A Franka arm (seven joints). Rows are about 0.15 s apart.
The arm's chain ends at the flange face. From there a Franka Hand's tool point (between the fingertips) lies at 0.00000 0.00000 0.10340 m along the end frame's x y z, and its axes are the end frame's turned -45 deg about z.
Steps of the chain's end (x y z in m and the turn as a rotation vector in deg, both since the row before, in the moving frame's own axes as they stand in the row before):
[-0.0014 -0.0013 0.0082 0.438 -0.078 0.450]
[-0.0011 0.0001 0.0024 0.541 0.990 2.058]
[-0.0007 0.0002 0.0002 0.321 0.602 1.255]
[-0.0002 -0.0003 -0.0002 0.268 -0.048 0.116]
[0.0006 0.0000 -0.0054 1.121 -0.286 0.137]
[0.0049 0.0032 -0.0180 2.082 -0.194 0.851]
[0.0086 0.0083 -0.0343 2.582 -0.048 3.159]
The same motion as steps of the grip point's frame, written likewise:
[0.0004 -0.0026 0.0082 0.365 0.255 0.450]
[0.0011 -0.0001 0.0024 -0.317 1.083 2.058]
[0.0005 0.0000 0.0002 -0.199 0.653 1.255]
[0.0004 -0.0008 -0.0002 0.223 0.156 0.116]
[0.0015 -0.0014 -0.0054 0.995 0.590 0.137]
[0.0036 0.0028 -0.0181 1.609 1.335 0.851]
[0.0035 0.0087 -0.0344 1.860 1.792 3.159]

